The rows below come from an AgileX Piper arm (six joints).
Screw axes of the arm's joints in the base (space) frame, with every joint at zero. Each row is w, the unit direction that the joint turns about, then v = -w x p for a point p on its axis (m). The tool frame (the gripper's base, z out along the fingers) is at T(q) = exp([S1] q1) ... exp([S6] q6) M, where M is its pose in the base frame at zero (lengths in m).
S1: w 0 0 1 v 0 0 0
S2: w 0 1 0 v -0.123 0 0
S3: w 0 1 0 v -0.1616 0 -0.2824
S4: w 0.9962 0 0.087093 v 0 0.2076 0
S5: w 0 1 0 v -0.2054 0 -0.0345
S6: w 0.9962 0 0.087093 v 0 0.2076 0
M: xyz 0.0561 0 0.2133 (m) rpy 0 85.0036 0 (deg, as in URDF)
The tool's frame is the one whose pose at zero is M.
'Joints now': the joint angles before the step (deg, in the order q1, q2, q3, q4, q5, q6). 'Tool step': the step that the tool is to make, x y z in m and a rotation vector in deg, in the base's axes. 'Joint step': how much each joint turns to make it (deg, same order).
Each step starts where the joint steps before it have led.
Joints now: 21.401 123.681 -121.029 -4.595 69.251 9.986
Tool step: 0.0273 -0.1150 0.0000 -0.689 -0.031 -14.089
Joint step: -14.215 0.014 -0.025 -0.606 0.137 -0.177
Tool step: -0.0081 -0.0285 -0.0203 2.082 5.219 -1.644
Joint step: -4.002 -1.308 6.229 3.429 -0.054 -2.521
